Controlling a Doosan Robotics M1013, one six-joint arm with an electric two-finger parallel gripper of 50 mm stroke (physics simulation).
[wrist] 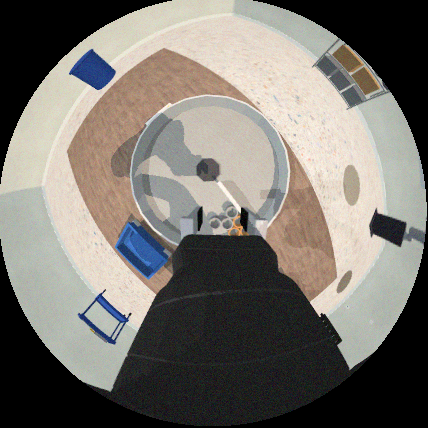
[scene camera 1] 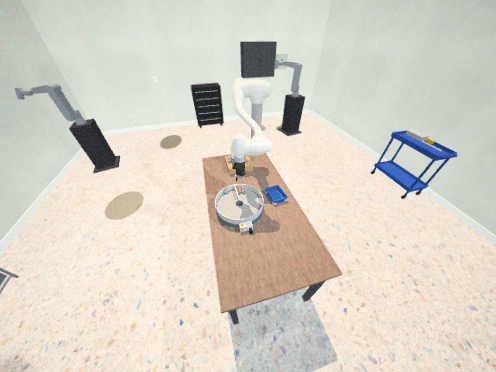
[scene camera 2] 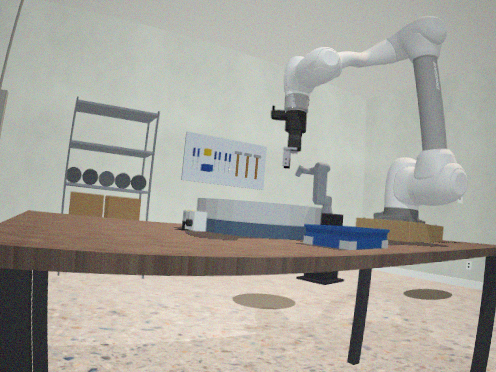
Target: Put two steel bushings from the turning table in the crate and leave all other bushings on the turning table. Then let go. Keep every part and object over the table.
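The round turning table has a raised pale rim and a dark hub. Several grey steel bushings and orange-coloured bushings stand close together on it, beside the white bar; the arm's body may hide more. In scene camera 2 the rim hides them. My gripper is open and empty, high above the turning table, with the cluster showing between and below its fingers in the wrist view. The blue crate stands beside the turning table; no bushing is visible in it.
A white bar reaches from near the hub toward the rim. A small white box stands against the turning table's outside. The arm's base is on a wooden block on the brown table.
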